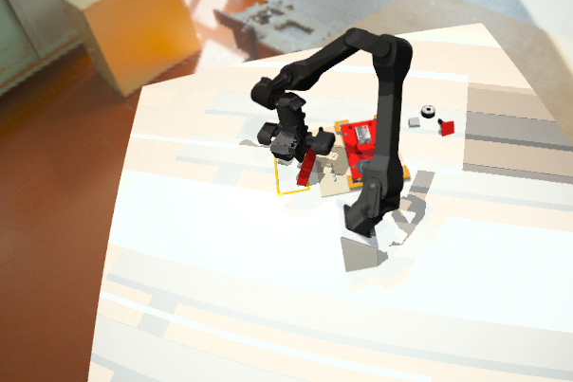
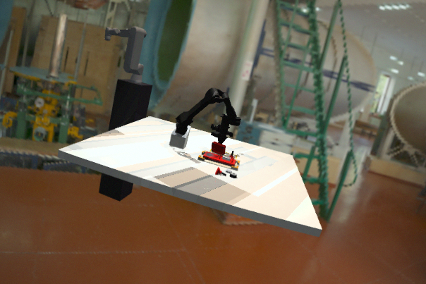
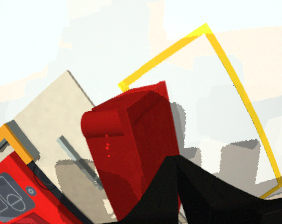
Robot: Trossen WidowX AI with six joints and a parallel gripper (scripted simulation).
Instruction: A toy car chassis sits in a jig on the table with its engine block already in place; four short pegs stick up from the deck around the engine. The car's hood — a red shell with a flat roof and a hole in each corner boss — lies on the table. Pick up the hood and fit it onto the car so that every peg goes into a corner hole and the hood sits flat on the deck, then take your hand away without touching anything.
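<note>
The red hood is 10 mm to the right of my gripper tip and 10 mm below it. The rest, counted from my gripper tip: black wheel 180 mm ahead, 370 mm to the right, 40 mm below; white bit 140 mm ahead, 320 mm to the right, 50 mm below; grey engine block 90 mm ahead, 160 mm to the right, 30 mm below.
</note>
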